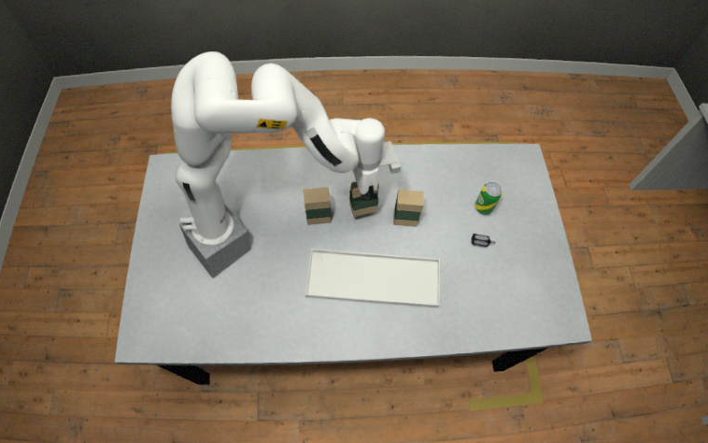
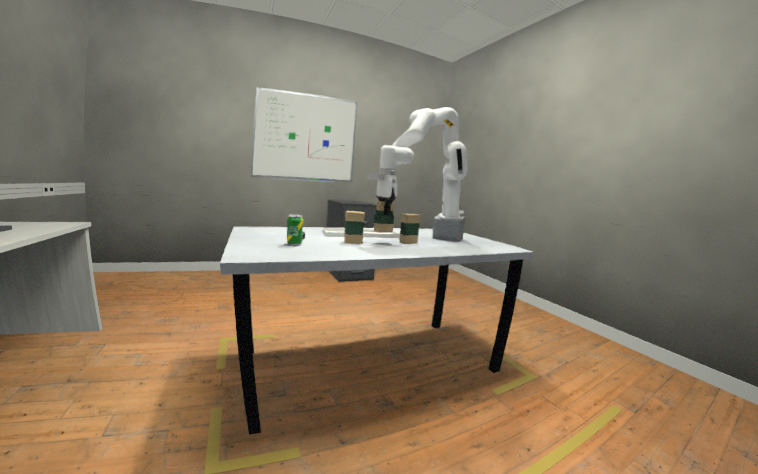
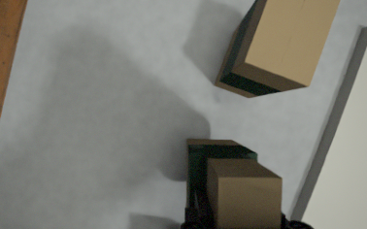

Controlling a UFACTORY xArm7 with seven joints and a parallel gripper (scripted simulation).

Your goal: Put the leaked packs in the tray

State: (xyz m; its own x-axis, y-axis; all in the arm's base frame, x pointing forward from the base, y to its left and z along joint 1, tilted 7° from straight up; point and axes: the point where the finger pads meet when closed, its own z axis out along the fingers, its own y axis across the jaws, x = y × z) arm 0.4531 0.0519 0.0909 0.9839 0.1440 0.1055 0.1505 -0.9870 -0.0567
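Right now my hand is 22 cm to the left of the white tray, 16 cm above it and 1 cm short of it. Also, from my hand: green soda can (41 cm ahead, 10 cm below, 1 cm to the right).
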